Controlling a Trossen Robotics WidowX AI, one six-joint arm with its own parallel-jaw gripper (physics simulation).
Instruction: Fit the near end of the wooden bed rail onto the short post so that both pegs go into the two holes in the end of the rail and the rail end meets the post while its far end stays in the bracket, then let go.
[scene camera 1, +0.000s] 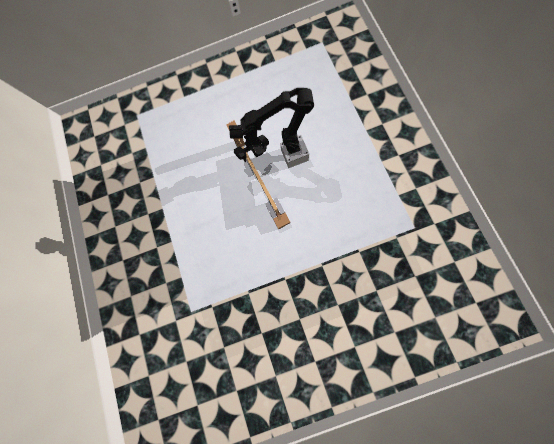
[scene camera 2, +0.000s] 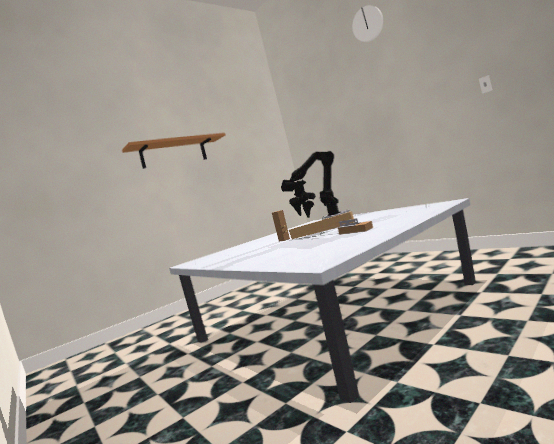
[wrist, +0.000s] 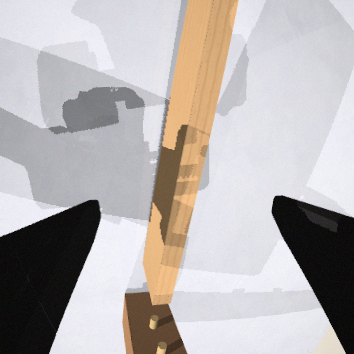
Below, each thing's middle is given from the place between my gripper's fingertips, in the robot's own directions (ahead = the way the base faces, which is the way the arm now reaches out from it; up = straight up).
I see the wooden bed rail (wrist: 204, 42) 10 cm to the left of my hand and 7 cm below it.
